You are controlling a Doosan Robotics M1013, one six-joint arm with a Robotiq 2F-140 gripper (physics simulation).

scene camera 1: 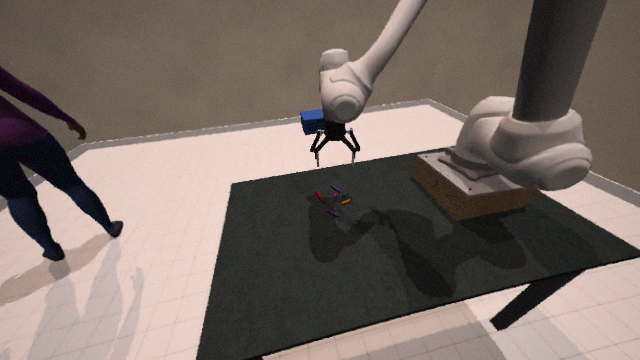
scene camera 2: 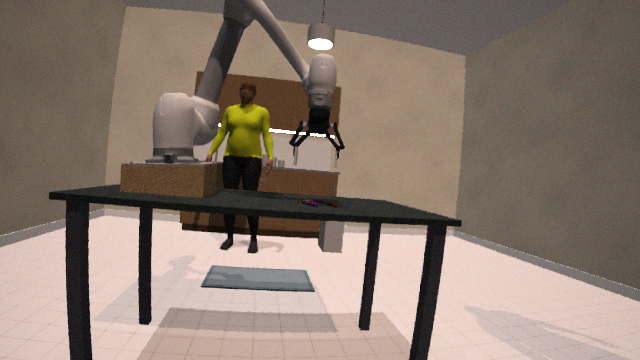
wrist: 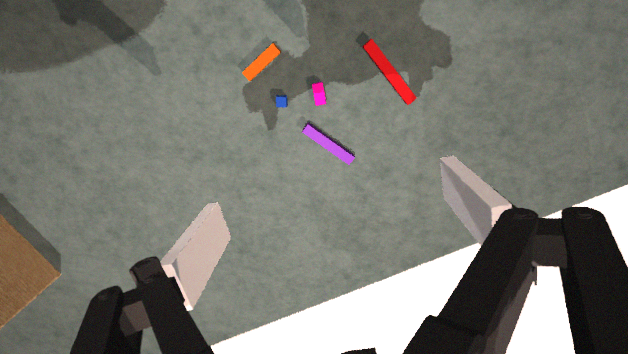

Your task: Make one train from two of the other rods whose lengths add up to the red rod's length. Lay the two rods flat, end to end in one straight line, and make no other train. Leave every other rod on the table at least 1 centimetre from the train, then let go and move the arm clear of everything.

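Where they show: gripper, between the fingertips: (scene camera 1: 335, 164) (scene camera 2: 315, 166) (wrist: 328, 200); arm's base, origin of its link: (scene camera 1: 469, 166) (scene camera 2: 173, 162).
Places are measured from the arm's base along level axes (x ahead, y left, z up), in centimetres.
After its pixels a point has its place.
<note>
The red rod (scene camera 1: 319, 196) {x 61.3, y -17.9, z -10.7 cm} (wrist: 390, 72) {x 61.0, y -18.0, z -10.6 cm} (scene camera 2: 332, 204) {x 60.7, y -19.5, z -10.7 cm} is the longest and lies flat. One purple rod (scene camera 1: 335, 189) {x 52.6, y -19.8, z -10.9 cm} (wrist: 328, 144) {x 52.3, y -20.5, z -10.6 cm} lies at a slant; a second purple rod (scene camera 1: 332, 213) {x 59.7, y -6.1, z -10.9 cm} lies on the other side of the group and does not show in the wrist view. A shorter orange rod (scene camera 1: 345, 201) {x 51.9, y -10.3, z -10.6 cm} (wrist: 261, 62) {x 51.7, y -10.4, z -10.6 cm}, a small magenta rod (scene camera 1: 335, 195) {x 54.4, y -15.6, z -10.6 cm} (wrist: 319, 94) {x 54.4, y -15.9, z -10.6 cm} and a tiny blue one (scene camera 1: 344, 196) {x 50.8, y -13.7, z -10.9 cm} (wrist: 281, 101) {x 51.0, y -14.3, z -10.6 cm} lie apart from one another. My gripper (scene camera 1: 335, 164) {x 52.5, y -20.1, z 2.8 cm} (scene camera 2: 316, 161) {x 52.5, y -20.1, z 2.8 cm} (wrist: 328, 200) {x 52.5, y -20.1, z 2.8 cm} is open and empty, high above the table.
The dark table (scene camera 1: 270, 280) {x 88.2, y 12.3, z -11.6 cm} (scene camera 2: 380, 210) {x 78.4, y -24.5, z -11.6 cm} carries the arm's brown base block (scene camera 1: 440, 195) {x 15.9, y 4.1, z -7.6 cm} (scene camera 2: 165, 179) {x -0.1, y -13.9, z -6.1 cm} (wrist: 22, 275) {x 13.8, y -12.6, z -8.2 cm}. A person in purple (scene camera 1: 22, 120) is beside the table, and one in yellow (scene camera 2: 246, 131) stands behind it. A blue box (scene camera 1: 311, 122) shows beyond the gripper.
</note>
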